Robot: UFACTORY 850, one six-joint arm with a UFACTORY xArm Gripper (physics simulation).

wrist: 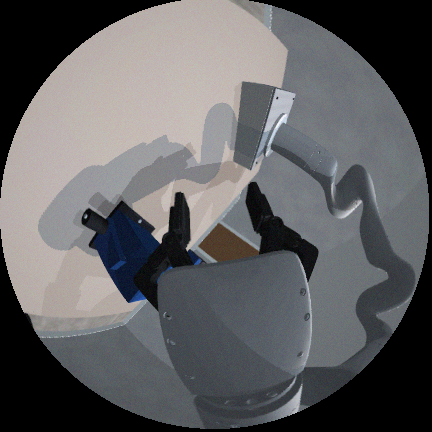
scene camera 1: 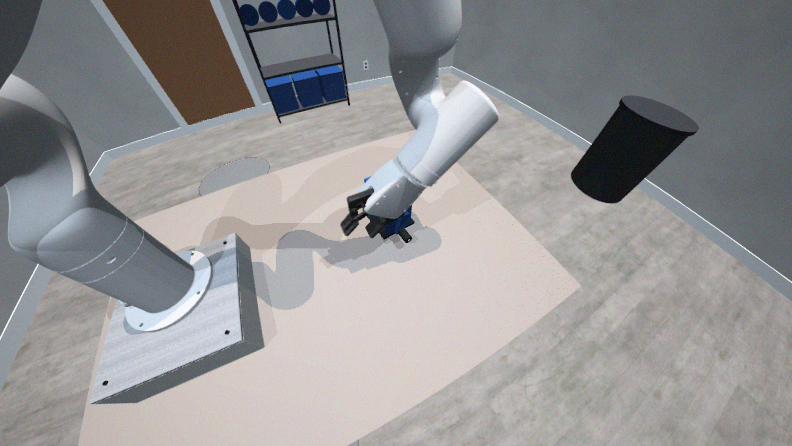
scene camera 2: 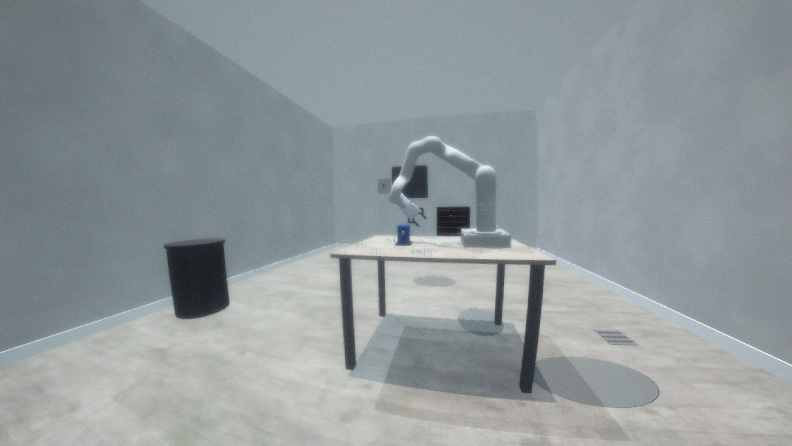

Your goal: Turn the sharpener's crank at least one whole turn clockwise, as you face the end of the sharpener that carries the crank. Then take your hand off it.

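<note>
The blue sharpener stands upright on the table. Its black cylindrical crank knob sticks out low at one end; in scene camera 2 I cannot make out the crank. My gripper is open and empty, tilted. It hangs above the sharpener and toward the robot's base side, apart from the crank knob. In scene camera 1 the wrist hides much of the sharpener's top. In the wrist view the left finger's linkage covers part of its body.
The table carries the robot's base block. A black bin stands on the floor away from the table. A shelf rack with blue boxes stands by the far wall.
</note>
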